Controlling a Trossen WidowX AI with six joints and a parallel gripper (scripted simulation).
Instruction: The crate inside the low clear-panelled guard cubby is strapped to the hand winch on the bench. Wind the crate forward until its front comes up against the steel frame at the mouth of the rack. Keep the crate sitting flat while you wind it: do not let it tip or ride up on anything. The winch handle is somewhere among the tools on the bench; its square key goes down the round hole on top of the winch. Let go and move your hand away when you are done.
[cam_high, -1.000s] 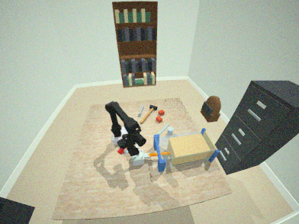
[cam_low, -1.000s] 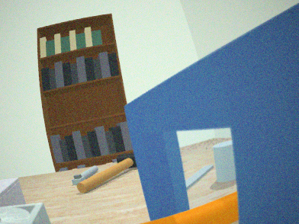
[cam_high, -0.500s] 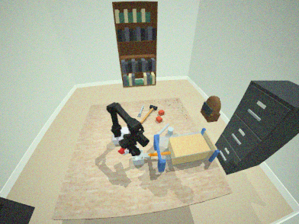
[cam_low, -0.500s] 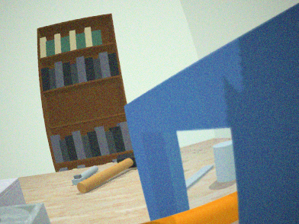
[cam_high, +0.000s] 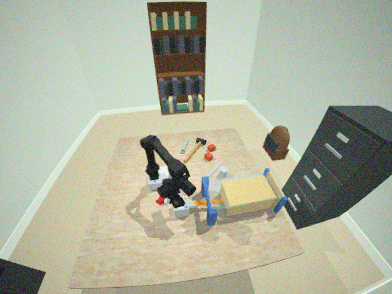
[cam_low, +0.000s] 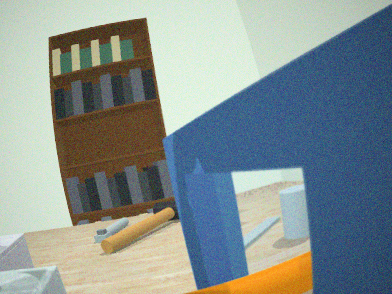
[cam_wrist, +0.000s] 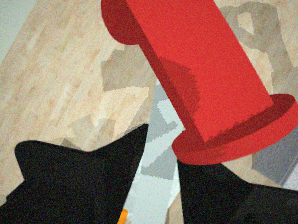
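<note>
Now: the red grip 3 cm behind my gripper tip, 1 cm to the right of it and 5 cm above it. Round my gripper tip: blue frame (22 cm ahead, 6 cm below); grey winch (5 cm ahead, 1 cm to the left, 13 cm below); winch handle (2 cm above).
</note>
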